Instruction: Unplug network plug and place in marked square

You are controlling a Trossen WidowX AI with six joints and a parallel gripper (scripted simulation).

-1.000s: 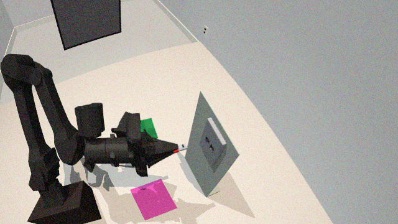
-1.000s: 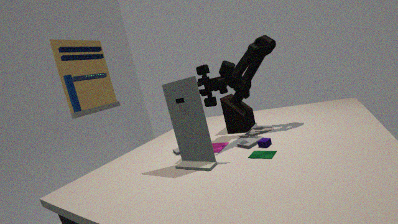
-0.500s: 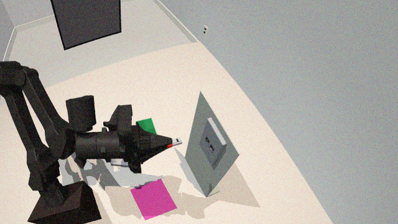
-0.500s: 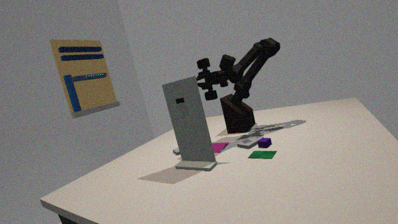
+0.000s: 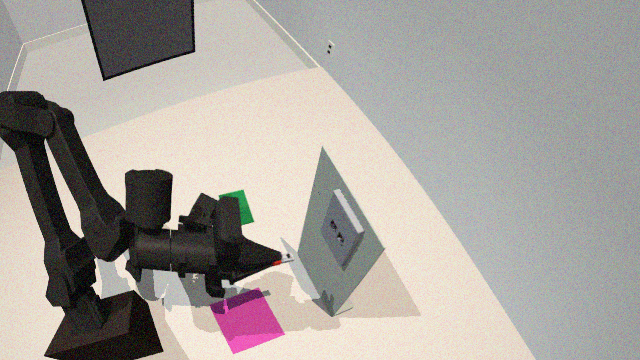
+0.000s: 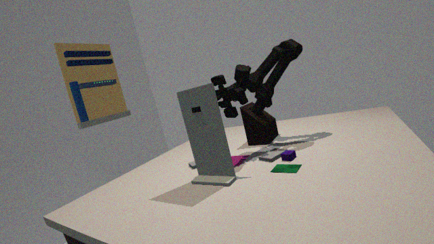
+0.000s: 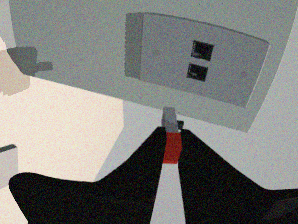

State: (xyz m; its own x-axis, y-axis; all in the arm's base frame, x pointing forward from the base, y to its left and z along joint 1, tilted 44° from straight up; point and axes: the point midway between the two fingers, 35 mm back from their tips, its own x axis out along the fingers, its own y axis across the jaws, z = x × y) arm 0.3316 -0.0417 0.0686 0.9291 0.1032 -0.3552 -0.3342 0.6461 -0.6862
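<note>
Now: the magenta square 70 mm behind my gripper tip, 20 mm to the right of it and 260 mm below it. Also, from my gripper tip: green board: 10 mm behind, 260 mm to the left, 260 mm below; network plug: right at my gripper tip; grey socket panel: 110 mm ahead, 20 mm to the left, 100 mm below.
</note>
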